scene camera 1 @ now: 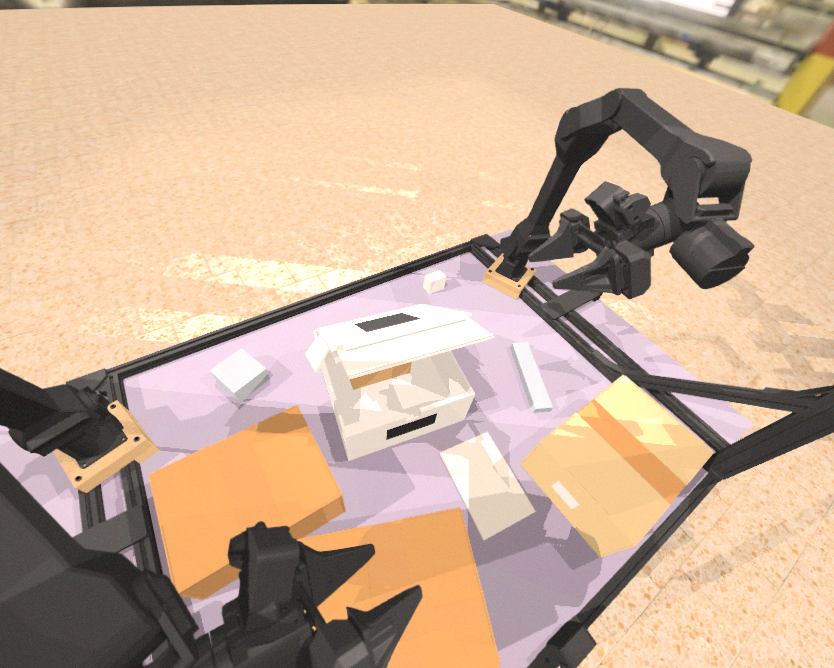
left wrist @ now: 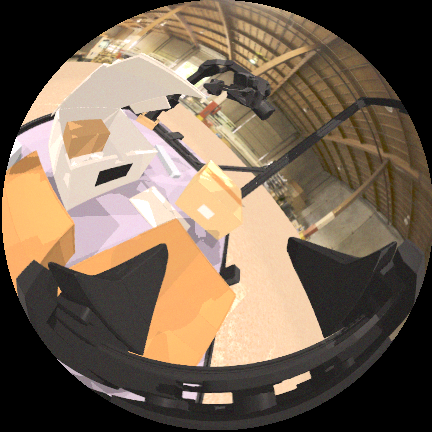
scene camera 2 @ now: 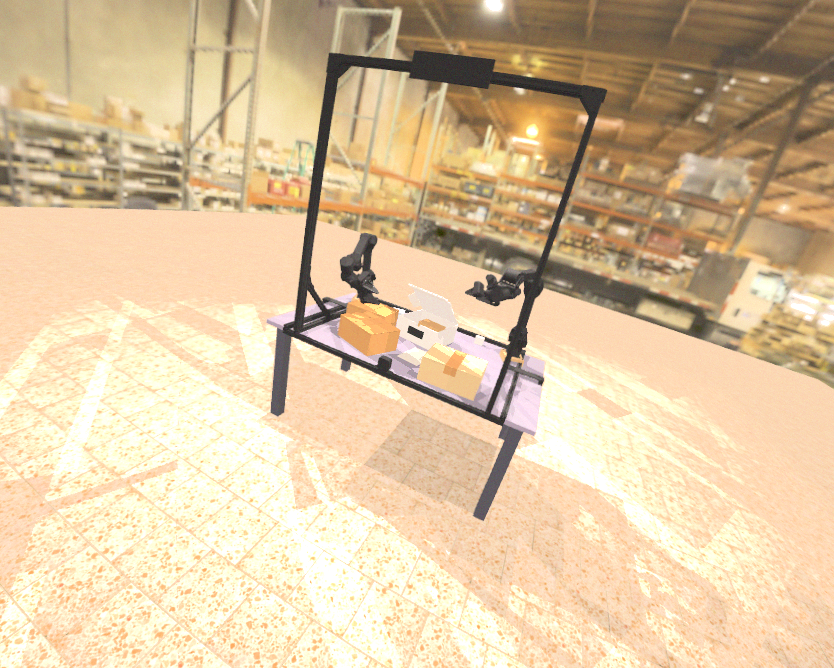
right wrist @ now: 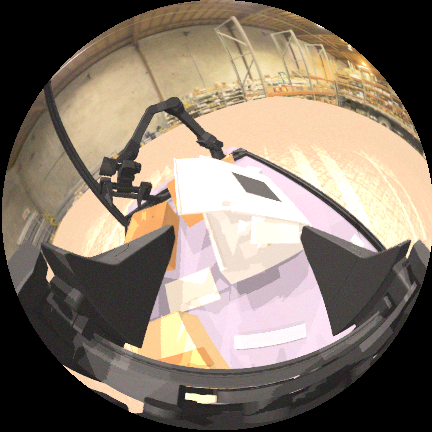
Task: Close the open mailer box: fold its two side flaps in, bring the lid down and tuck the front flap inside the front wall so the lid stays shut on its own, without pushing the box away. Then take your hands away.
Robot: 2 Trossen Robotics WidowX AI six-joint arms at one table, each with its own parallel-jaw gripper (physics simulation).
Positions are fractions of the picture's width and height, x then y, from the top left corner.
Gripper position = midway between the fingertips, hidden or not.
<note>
The left gripper (scene camera 1: 0.47, 0.85) is open, with nothing in its grasp. The right gripper (scene camera 1: 0.65, 0.41) is open, holding nothing. A tan taped box (scene camera 1: 0.74, 0.70) rests on the table. Also in view: a small parcel (left wrist: 0.19, 0.32).
The tan taped box is seen too in the left wrist view (left wrist: 0.49, 0.46), in scene camera 2 (scene camera 2: 0.53, 0.55) and in the right wrist view (right wrist: 0.41, 0.78). The left gripper is seen too in the left wrist view (left wrist: 0.53, 0.57) and in the right wrist view (right wrist: 0.29, 0.48). The right gripper shows as well in the left wrist view (left wrist: 0.50, 0.20) and in the right wrist view (right wrist: 0.56, 0.54).
</note>
